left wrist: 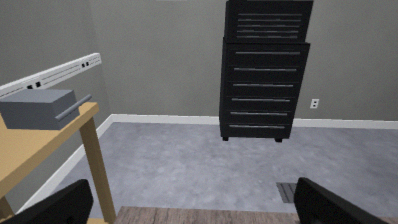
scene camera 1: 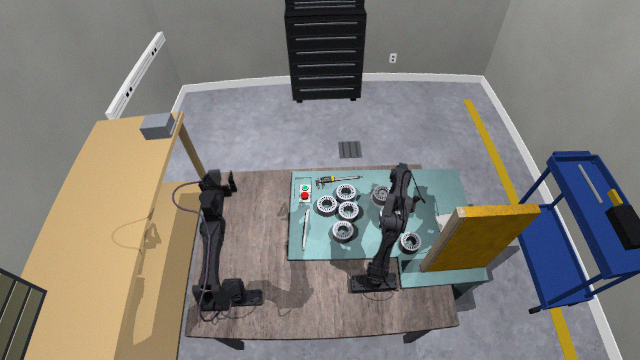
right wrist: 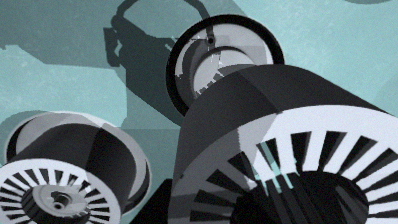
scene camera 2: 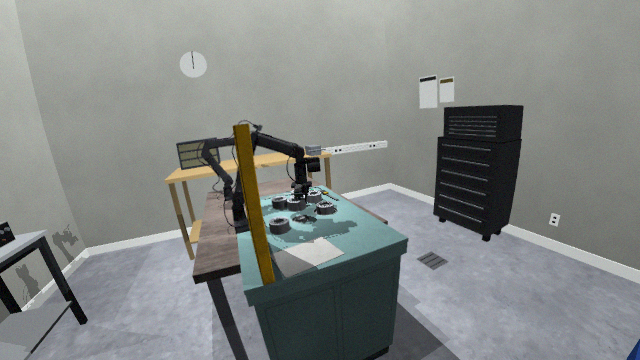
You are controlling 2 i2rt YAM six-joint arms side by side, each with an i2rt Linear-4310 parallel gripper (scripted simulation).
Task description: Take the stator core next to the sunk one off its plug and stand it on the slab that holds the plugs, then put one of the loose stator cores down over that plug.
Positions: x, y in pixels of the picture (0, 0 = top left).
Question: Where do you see a plug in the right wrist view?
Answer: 213, 48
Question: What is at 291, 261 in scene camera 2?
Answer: A paper sheet.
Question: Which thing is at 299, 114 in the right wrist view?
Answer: A stator core.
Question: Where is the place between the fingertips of my left gripper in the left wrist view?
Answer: At 193, 188
